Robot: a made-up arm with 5 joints.
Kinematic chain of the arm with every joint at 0, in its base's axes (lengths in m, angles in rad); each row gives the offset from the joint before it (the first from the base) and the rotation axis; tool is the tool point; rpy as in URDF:
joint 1: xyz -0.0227 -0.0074 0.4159 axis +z
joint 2: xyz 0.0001 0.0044 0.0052 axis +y
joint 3: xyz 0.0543 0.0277 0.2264 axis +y
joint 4: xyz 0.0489 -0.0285 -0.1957 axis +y
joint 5: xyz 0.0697 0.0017 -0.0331 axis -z
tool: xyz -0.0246 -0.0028 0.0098 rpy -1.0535 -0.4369 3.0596
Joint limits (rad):
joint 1: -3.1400..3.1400
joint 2: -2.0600..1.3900
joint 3: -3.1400..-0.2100
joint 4: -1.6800..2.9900
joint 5: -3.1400..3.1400
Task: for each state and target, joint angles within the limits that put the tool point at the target. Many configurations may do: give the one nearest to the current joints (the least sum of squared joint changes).
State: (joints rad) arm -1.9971 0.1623 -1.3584 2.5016 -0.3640
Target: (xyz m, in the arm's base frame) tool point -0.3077 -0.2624 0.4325
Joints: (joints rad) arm -2.3920 0.7512 -1.7580 2.1948 -0.4315
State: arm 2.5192 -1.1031 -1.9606 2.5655 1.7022
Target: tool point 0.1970 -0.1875 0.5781
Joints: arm 2.5609 -1.9080 -1.6389 2.9508 1.7019
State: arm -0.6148 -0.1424 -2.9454 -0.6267 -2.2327
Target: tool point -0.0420 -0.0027 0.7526
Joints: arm -0.5738 0.0039 -3.1400 -1.5441 -2.5302
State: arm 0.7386 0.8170 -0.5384 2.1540 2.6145
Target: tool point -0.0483 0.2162 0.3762
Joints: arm 1.5866 0.3638 -0.8192 2.1911 2.5115
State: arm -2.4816 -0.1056 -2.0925 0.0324 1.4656
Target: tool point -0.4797 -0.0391 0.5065
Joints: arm -3.1370 0.8191 -1.8429 0.2229 1.4941
